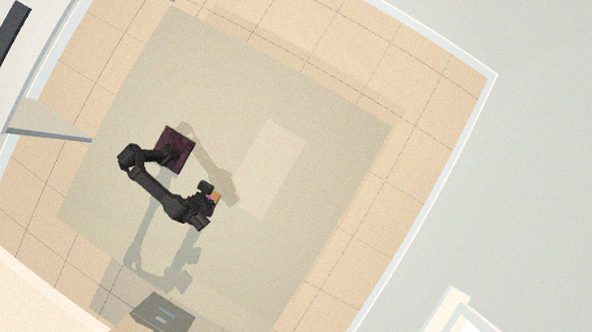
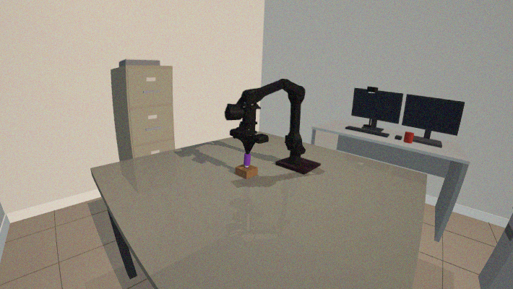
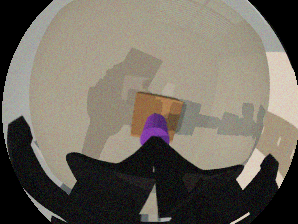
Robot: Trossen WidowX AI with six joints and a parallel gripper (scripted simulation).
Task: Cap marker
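Right now the purple cap is 30 mm below my gripper tip. The rest, counted from my gripper tip: purple marker (30 mm below).
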